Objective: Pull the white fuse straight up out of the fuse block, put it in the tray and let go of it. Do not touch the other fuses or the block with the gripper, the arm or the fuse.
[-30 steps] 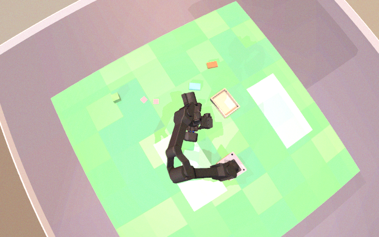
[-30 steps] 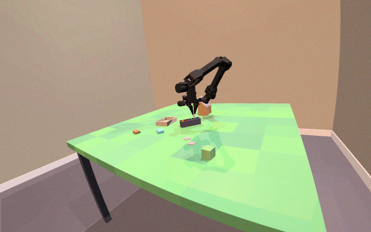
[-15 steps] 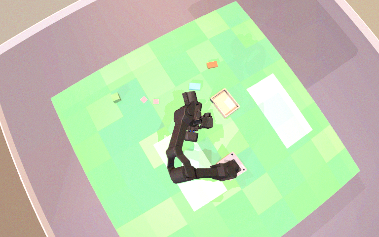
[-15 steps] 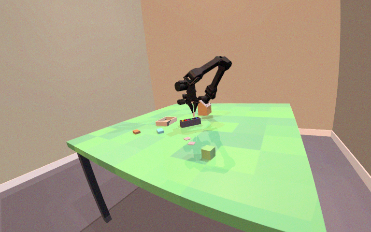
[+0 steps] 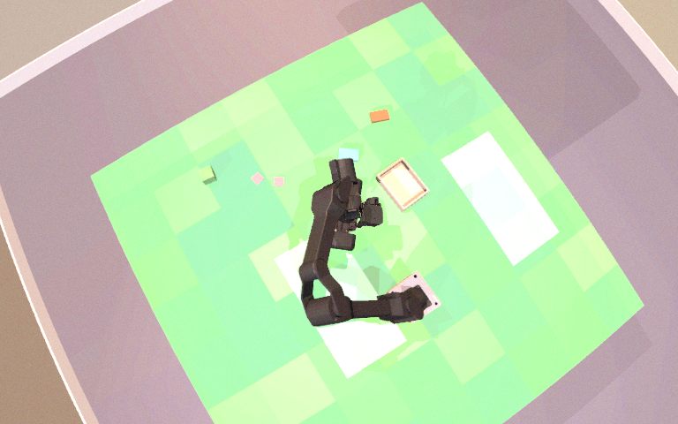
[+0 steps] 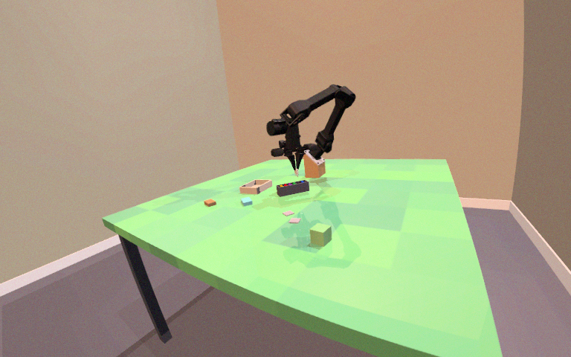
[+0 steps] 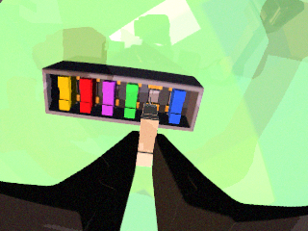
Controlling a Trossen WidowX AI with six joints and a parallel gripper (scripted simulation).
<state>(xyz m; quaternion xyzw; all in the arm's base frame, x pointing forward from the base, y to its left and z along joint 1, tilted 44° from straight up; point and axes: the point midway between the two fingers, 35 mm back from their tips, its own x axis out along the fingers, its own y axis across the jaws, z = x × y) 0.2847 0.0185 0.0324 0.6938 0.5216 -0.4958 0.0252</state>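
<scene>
Right now my gripper tip is 220 mm to the left of the tan tray, 90 mm above it and 10 mm short of it. The rest, counted from my gripper tip: light blue tile (180 mm ahead, 140 mm to the right, 90 mm below); then green cube (360 mm ahead, 250 mm to the left, 80 mm below); then orange tile (300 mm to the right, 240 mm ahead, 90 mm below).
</scene>
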